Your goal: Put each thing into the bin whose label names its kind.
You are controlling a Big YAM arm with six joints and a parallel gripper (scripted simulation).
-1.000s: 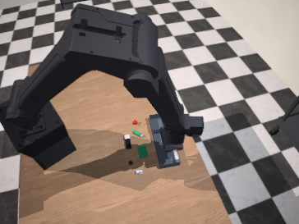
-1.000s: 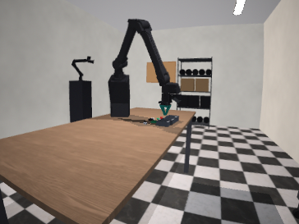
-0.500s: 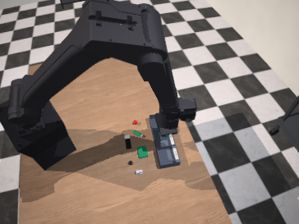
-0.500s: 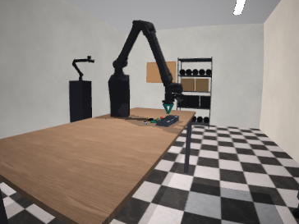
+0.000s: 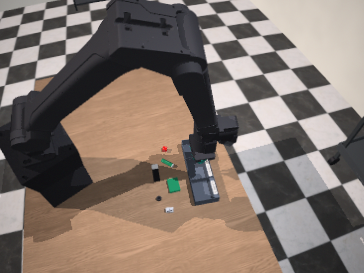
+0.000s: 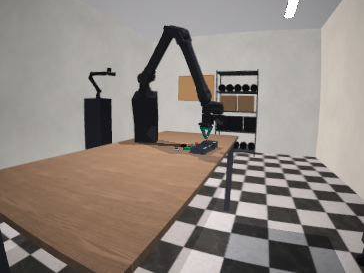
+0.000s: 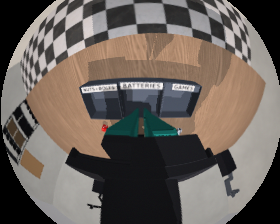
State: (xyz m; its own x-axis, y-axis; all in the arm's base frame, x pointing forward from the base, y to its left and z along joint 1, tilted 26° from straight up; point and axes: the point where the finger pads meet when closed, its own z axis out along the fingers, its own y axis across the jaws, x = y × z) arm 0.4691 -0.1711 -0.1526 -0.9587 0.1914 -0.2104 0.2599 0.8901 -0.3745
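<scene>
My gripper is now 6 cm above the bin row. The rest, counted from my hand: green battery 9 cm behind, 8 cm to the left, 7 cm below; flat green square 11 cm behind, 1 cm to the right, 7 cm below; red die 8 cm behind, 14 cm to the left, 7 cm below.
</scene>
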